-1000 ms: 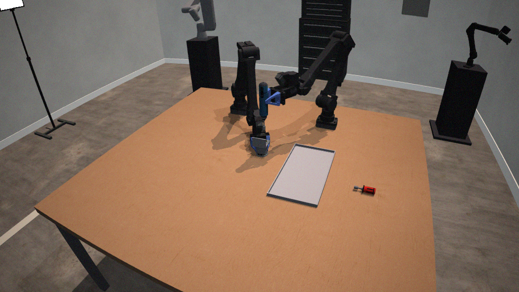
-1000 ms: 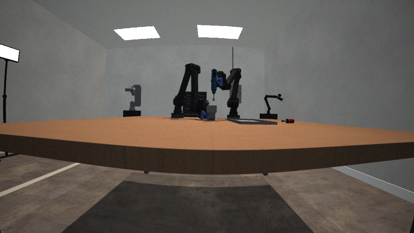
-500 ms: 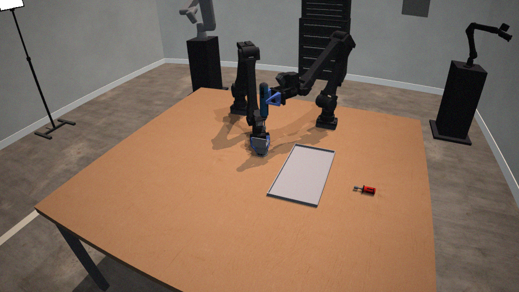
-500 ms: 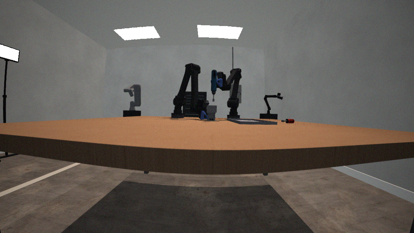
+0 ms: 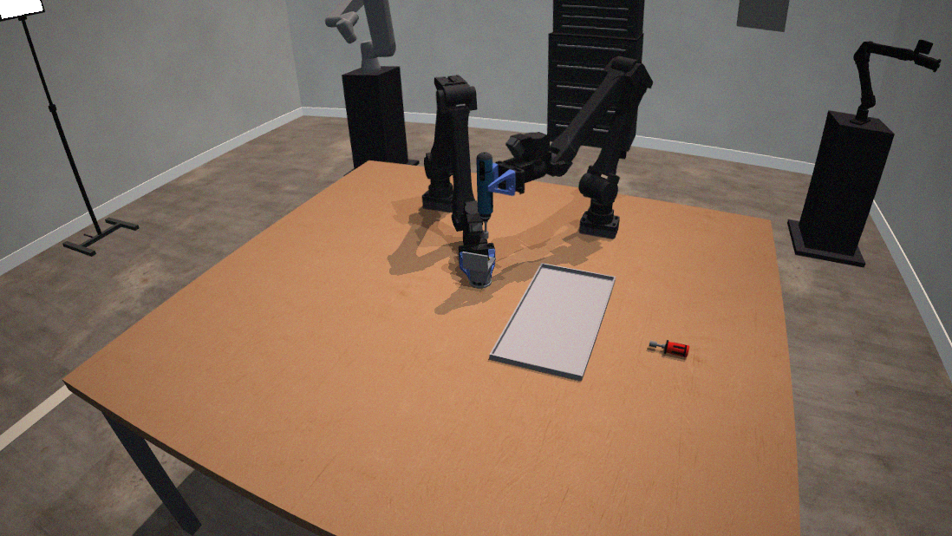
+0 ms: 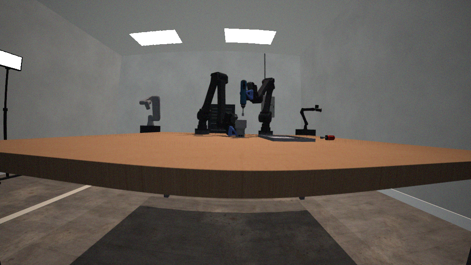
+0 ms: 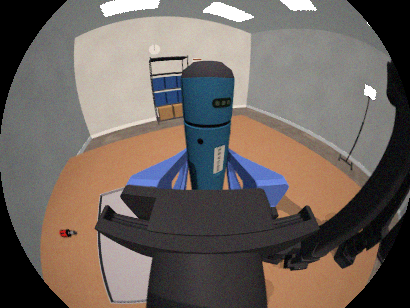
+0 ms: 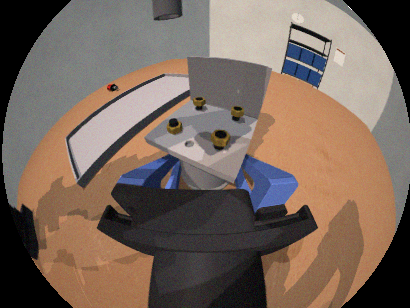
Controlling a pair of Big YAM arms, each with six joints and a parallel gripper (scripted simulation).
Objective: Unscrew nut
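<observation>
The joint module is 1 cm above my right hand. From my right hand the other things lie so: flat grey tray (8 cm ahead, 25 cm to the left, 2 cm below); then red-handled tool (13 cm ahead, 54 cm to the left, 1 cm below); then grey bracket (5 cm above).
</observation>
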